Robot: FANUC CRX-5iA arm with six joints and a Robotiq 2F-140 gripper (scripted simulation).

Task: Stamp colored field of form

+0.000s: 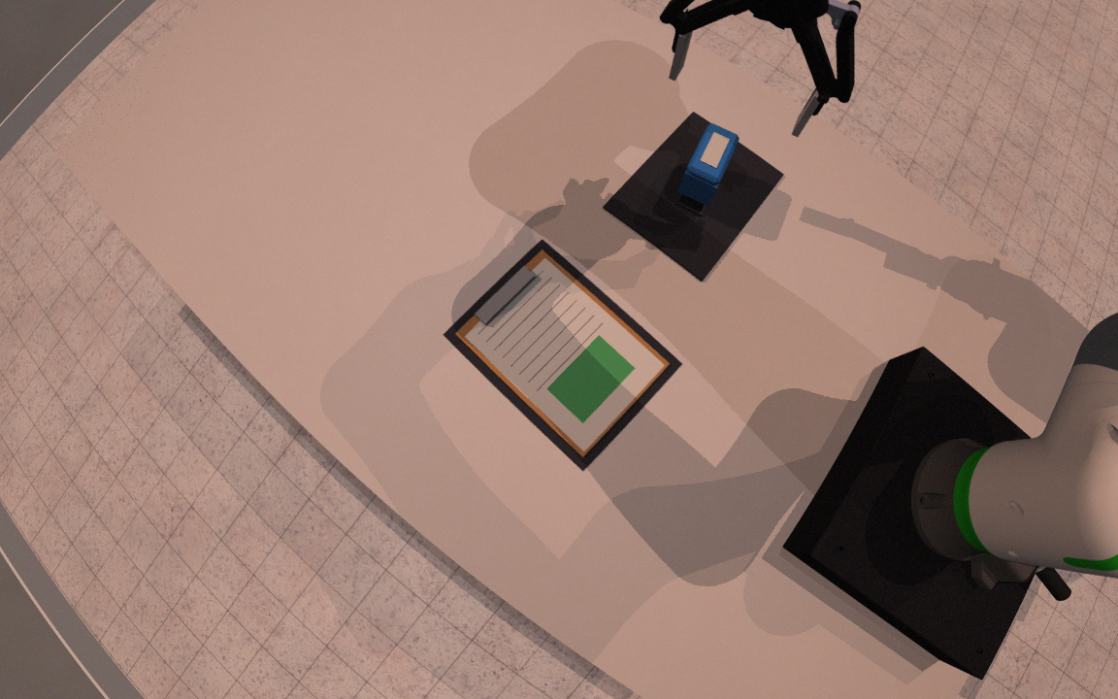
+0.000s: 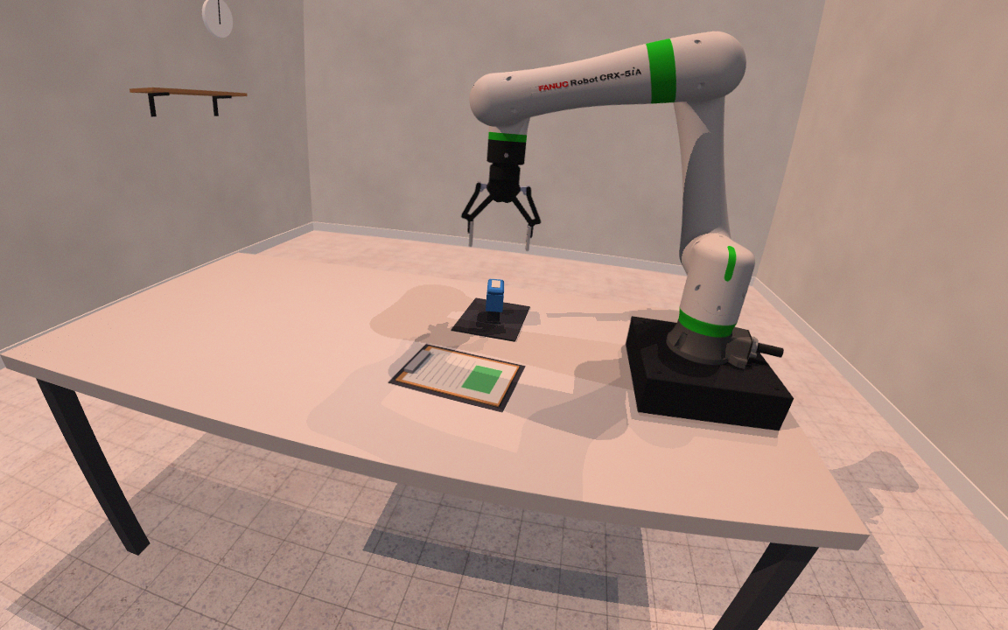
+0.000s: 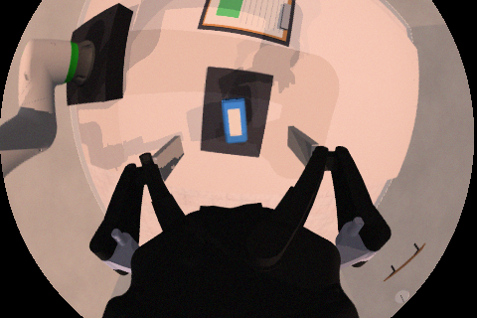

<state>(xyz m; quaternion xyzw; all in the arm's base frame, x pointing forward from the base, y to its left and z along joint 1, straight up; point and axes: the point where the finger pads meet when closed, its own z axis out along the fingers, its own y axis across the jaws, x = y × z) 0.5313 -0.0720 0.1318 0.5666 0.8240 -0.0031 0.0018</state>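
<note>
Now: hand 160 mm above the stamp. Also, from my hand: form (20 mm behind, 310 mm to the left, 210 mm below); mat (210 mm below).
</note>
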